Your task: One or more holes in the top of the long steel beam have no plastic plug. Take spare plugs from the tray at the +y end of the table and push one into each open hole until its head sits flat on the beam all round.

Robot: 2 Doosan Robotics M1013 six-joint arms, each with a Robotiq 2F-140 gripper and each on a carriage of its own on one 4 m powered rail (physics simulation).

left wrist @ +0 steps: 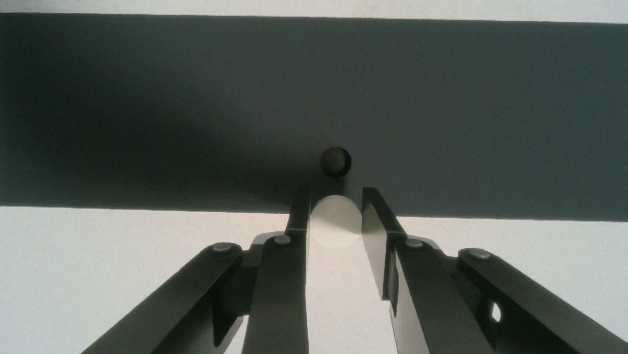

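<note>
The dark steel beam [475, 120] runs across the left wrist view from edge to edge. One open hole [335, 162] shows in its top, a little below the middle of its width. My left gripper [336, 208] is shut on a white plug [336, 221], whose round head faces the camera. The head shows just below the hole in the view, over the beam's lower edge, apart from the hole. The plug's shank is hidden under its head. My right gripper and the plug tray do not show in this view.
The pale table top [100, 270] shows below the beam, and a thin strip of it shows above. A soft shadow lies on the beam to the left of the hole and beside the fingertips.
</note>
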